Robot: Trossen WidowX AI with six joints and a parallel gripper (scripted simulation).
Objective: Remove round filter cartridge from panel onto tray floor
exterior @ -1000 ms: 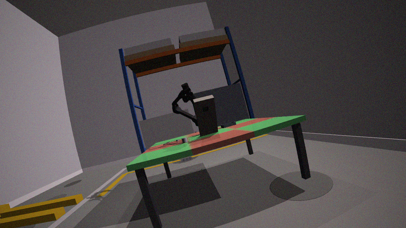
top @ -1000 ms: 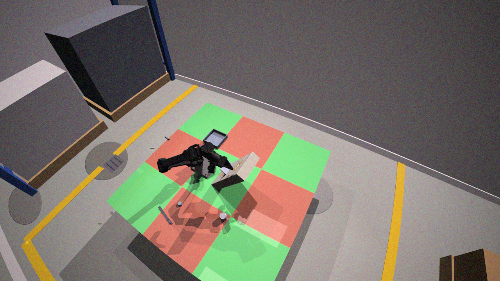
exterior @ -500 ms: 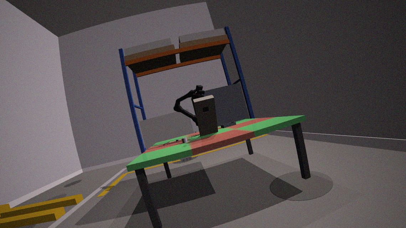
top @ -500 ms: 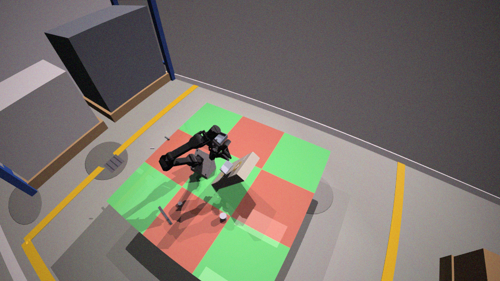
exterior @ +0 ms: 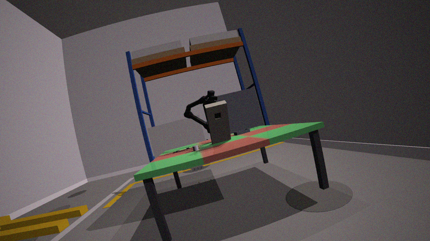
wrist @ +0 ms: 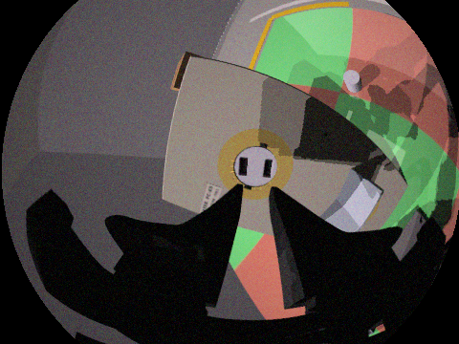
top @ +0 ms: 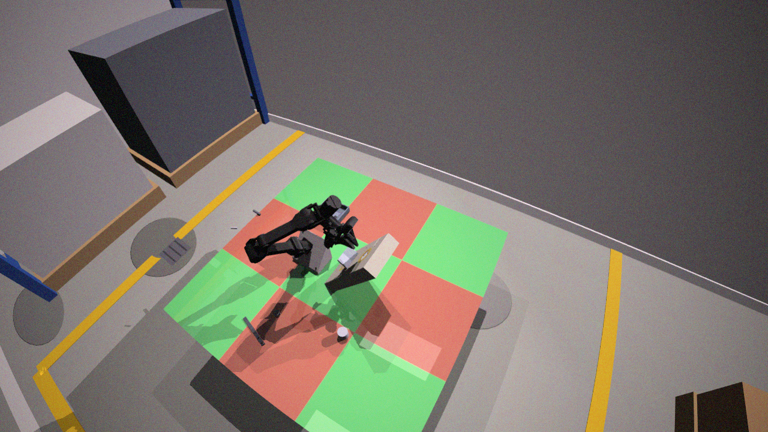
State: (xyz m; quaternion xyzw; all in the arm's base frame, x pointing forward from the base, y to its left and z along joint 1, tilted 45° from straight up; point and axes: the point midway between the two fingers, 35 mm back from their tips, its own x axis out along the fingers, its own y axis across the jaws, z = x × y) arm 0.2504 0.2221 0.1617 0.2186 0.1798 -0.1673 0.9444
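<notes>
Now: the round filter cartridge 50 mm ahead of my gripper tip, 10 mm to the left of it and 40 mm below it. Round my gripper tip: grey tray 420 mm behind, 220 mm to the left, 290 mm below; then beige service panel 110 mm below.
</notes>
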